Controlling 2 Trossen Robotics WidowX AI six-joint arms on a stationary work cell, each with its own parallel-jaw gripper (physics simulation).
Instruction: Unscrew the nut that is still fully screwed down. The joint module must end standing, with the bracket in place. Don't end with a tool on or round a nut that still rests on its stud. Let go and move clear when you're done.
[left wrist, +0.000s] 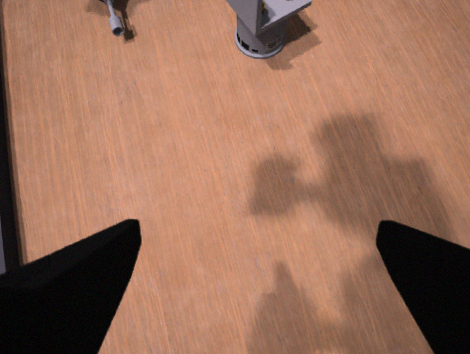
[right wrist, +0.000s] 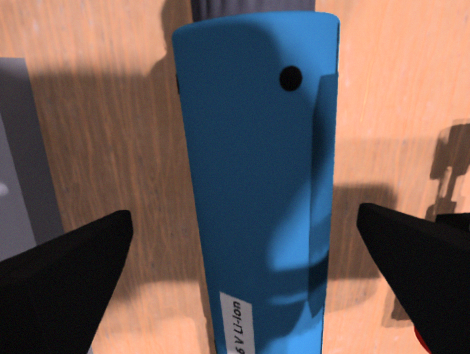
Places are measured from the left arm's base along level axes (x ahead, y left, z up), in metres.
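Pixels of known places: left gripper, fingertip midpoint: (left wrist: 259, 231); right gripper, fingertip midpoint: (right wrist: 246, 217).
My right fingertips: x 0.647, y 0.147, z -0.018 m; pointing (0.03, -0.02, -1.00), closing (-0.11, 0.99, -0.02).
Note:
Ahead of a thing's pixels: the offset from my right fingertips to its top centre. "*": to the spot under its first point.
The grey joint module @(* 0.193 m back, 0.181 m right, 0.022 m up) (left wrist: 260, 44) stands upright at the top of the left wrist view, cut off by the frame edge. Part of the bracket @(* 0.192 m back, 0.205 m right, 0.065 m up) (left wrist: 286, 11) shows on it; the nuts cannot be made out. My left gripper (left wrist: 259, 231) is open and empty above the table, well short of the module. A blue powered screwdriver @(0.023 m back, 0.001 m left, 0.039 m up) (right wrist: 250, 150) marked Li-Ion lies on the table in the right wrist view, its dark collar @(* 0.065 m back, 0.009 m right, 0.033 m up) (right wrist: 252, 7) at the top. My right gripper (right wrist: 246, 217) is open, with one finger on each side of the blue body and not closed on it.
A tool with a grey socket tip @(0.118 m back, 0.017 m right, 0.026 m up) (left wrist: 116, 24) shows at the top left of the left wrist view. A dark edge (left wrist: 11, 200) runs down that view's left side. A grey tray @(* 0.012 m back, 0.074 m right, 0.003 m up) (right wrist: 42, 175) lies left of the screwdriver. A bit of red handle @(* 0.045 m ahead, 0.079 m left, 0.014 m up) (right wrist: 420, 339) shows behind the right finger.

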